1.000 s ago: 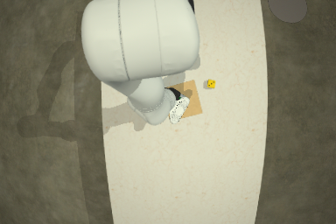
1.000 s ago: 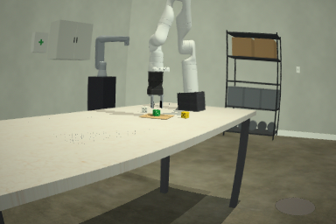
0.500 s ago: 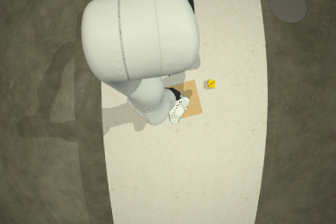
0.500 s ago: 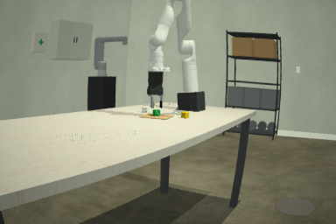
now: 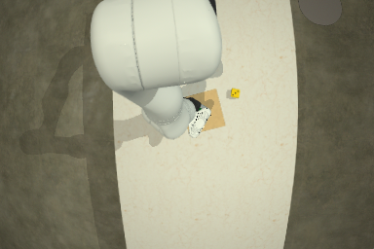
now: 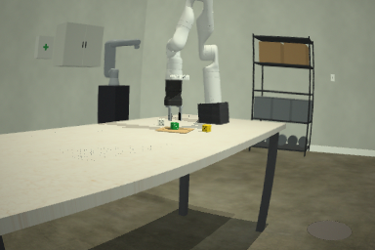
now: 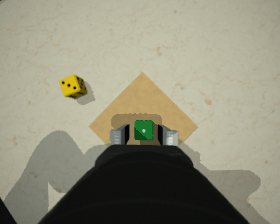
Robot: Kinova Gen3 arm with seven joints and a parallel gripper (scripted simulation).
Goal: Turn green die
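The green die lies 4 cm below my hand. Also, from my hand: white die: 13 cm to the right, 10 cm behind, 5 cm below; yellow die: 13 cm to the left, 5 cm below, 5 cm behind; tan mat: 6 cm below.
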